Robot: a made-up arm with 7 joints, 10 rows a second.
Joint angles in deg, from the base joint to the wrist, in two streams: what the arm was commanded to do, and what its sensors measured. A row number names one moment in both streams.
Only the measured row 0 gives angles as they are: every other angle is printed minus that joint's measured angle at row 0.
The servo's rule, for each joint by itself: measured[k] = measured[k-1] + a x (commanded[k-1-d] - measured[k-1]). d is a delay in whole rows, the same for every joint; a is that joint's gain. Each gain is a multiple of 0.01, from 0.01 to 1. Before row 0 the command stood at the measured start. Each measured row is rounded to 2 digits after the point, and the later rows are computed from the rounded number. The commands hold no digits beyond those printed.
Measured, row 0:
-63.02 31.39 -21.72 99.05 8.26 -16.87 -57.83
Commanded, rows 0 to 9:
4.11 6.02 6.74 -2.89 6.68 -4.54 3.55
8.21 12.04 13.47 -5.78 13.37 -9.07 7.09
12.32 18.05 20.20 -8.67 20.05 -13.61 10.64
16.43 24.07 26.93 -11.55 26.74 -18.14 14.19
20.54 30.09 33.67 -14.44 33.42 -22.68 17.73
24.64 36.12 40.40 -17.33 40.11 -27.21 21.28
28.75 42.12 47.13 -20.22 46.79 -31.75 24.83
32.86 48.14 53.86 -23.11 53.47 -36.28 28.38
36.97 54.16 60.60 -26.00 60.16 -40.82 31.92
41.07 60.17 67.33 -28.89 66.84 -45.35 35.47
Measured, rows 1 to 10:
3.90 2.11 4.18 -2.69 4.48 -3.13 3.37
7.99 5.59 9.94 -5.56 10.44 -7.23 6.90
12.10 9.95 16.30 -8.45 16.88 -11.63 10.45
16.21 14.89 22.89 -11.33 23.49 -16.12 14.00
20.32 20.21 29.57 -14.22 30.14 -20.65 17.54
24.42 25.78 36.28 -17.11 36.82 -25.18 21.09
28.53 31.50 43.01 -20.00 43.50 -29.71 24.64
32.64 37.32 49.74 -22.89 50.18 -34.24 28.19
36.75 43.21 56.47 -25.78 56.87 -38.78 31.73
40.85 49.15 63.20 -28.67 63.55 -43.31 35.28
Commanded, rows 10 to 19:
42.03 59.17 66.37 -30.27 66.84 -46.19 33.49
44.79 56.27 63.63 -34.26 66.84 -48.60 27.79
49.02 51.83 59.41 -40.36 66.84 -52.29 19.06
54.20 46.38 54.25 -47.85 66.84 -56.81 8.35
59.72 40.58 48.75 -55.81 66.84 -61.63 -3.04
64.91 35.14 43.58 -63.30 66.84 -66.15 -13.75
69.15 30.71 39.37 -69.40 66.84 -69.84 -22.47
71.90 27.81 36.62 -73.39 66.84 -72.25 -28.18
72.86 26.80 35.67 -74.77 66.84 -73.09 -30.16
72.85 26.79 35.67 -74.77 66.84 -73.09 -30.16
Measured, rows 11 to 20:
41.97 52.66 65.17 -30.16 65.75 -45.30 33.58
44.65 53.92 64.22 -33.97 66.48 -47.58 28.08
48.80 53.19 61.24 -39.91 66.72 -50.83 19.51
53.93 50.81 56.91 -47.29 66.80 -54.96 8.91
59.43 47.23 51.85 -55.21 66.83 -59.56 -2.44
64.64 43.00 46.72 -62.73 66.84 -64.11 -13.18
68.92 38.70 42.16 -68.93 66.84 -68.06 -22.01
71.75 34.89 38.73 -73.08 66.84 -70.95 -27.87
72.80 32.06 36.83 -74.65 66.84 -72.43 -30.05
72.85 30.22 36.11 -74.76 66.84 -72.89 -30.15

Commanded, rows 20 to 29:
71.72 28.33 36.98 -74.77 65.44 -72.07 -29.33
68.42 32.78 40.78 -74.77 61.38 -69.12 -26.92
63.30 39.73 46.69 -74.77 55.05 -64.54 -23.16
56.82 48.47 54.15 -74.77 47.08 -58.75 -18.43
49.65 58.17 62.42 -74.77 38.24 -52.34 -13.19
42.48 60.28 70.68 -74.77 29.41 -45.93 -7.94
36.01 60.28 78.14 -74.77 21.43 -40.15 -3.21
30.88 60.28 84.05 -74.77 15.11 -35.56 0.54
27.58 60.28 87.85 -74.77 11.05 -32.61 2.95
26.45 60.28 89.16 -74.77 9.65 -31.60 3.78
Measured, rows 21 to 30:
71.78 29.56 36.65 -74.77 65.90 -72.32 -29.37
68.59 30.69 39.21 -74.77 62.87 -70.11 -27.04
63.56 33.85 43.85 -74.77 57.63 -66.27 -23.35
57.16 38.97 50.24 -74.77 50.56 -61.08 -18.68
50.03 45.69 57.79 -74.77 42.31 -55.05 -13.46
42.86 50.80 65.78 -74.77 33.67 -48.76 -8.22
36.35 54.12 73.44 -74.77 25.47 -42.82 -3.46
31.15 56.28 80.02 -74.77 18.53 -37.81 0.34
27.76 57.68 84.87 -74.77 13.52 -34.22 2.82
26.52 58.59 87.53 -74.77 10.93 -32.41 3.73

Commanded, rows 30 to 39:
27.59 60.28 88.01 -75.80 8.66 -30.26 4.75
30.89 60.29 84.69 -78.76 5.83 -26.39 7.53
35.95 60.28 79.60 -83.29 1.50 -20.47 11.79
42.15 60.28 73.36 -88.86 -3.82 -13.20 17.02
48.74 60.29 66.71 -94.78 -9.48 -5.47 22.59
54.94 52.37 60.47 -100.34 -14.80 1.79 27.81
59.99 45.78 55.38 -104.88 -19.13 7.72 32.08
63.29 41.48 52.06 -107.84 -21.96 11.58 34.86
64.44 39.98 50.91 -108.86 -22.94 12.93 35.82
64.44 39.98 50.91 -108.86 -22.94 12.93 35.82
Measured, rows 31 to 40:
27.54 59.18 87.83 -75.73 9.41 -30.93 4.70
30.72 59.57 85.88 -78.55 7.01 -27.80 7.39
35.69 59.82 81.99 -82.96 3.32 -22.74 11.57
41.83 59.98 76.64 -88.45 -1.46 -16.16 16.75
48.39 60.09 70.48 -94.34 -6.83 -8.78 22.30
54.61 57.39 64.27 -99.92 -12.17 -1.49 27.53
59.72 53.33 58.76 -104.53 -16.83 4.86 31.85
63.11 49.18 54.61 -107.61 -20.27 9.50 34.71
64.37 45.96 52.32 -108.77 -22.06 11.87 35.76
64.44 43.87 51.45 -108.85 -22.65 12.60 35.82

